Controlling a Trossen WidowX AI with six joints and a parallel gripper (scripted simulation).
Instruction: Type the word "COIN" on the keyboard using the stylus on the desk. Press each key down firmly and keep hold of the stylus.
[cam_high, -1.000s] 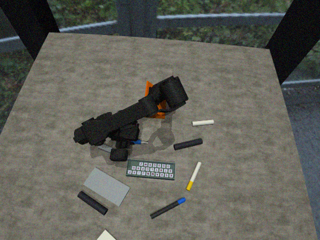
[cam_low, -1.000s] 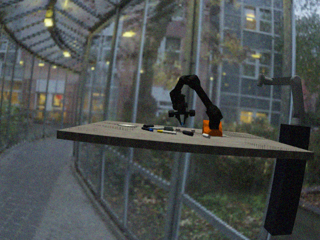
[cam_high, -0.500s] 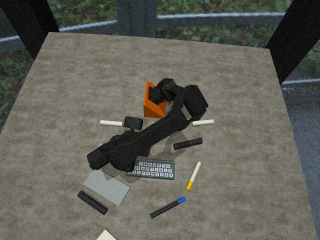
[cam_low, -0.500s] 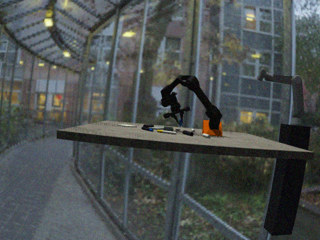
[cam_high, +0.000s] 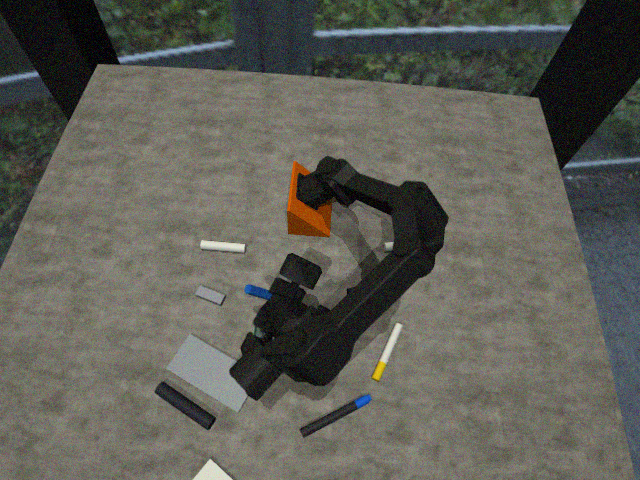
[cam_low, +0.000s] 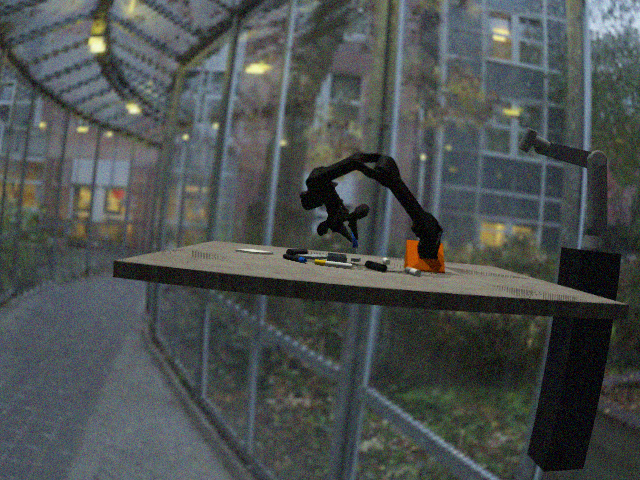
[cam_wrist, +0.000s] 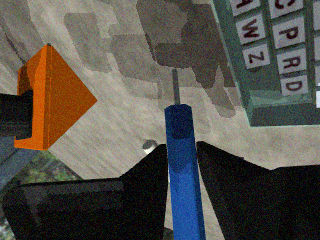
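The stylus tip is 3 cm to the left of my gripper tip and 4 cm below it. The rest, counted from my gripper tip: blue stylus: 1 cm to the left, 1 cm below; then grey flat pad: 13 cm ahead, 11 cm to the right, 7 cm below; then grey block: 2 cm behind, 13 cm to the right, 7 cm below.
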